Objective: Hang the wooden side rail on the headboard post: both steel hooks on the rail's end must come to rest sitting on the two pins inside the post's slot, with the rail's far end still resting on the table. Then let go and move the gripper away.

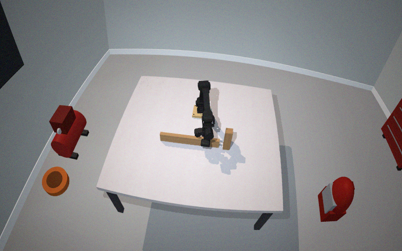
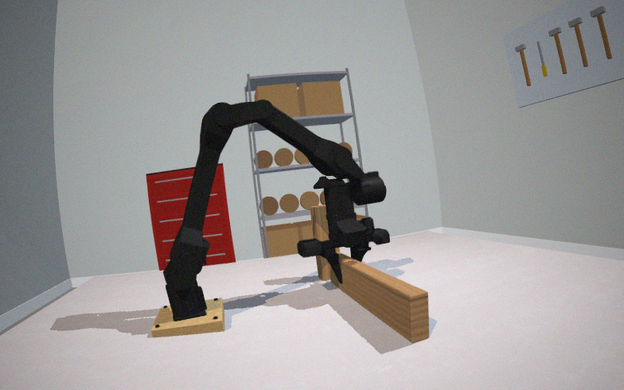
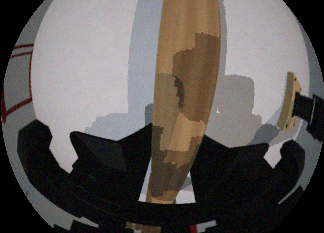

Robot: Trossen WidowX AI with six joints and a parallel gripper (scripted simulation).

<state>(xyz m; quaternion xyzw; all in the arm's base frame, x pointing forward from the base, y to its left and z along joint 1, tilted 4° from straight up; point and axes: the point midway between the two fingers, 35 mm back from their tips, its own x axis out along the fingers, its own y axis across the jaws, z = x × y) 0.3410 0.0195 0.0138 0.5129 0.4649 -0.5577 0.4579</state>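
The headboard post is 2 cm ahead of my gripper tip, 15 cm to the left of it and 6 cm above it.
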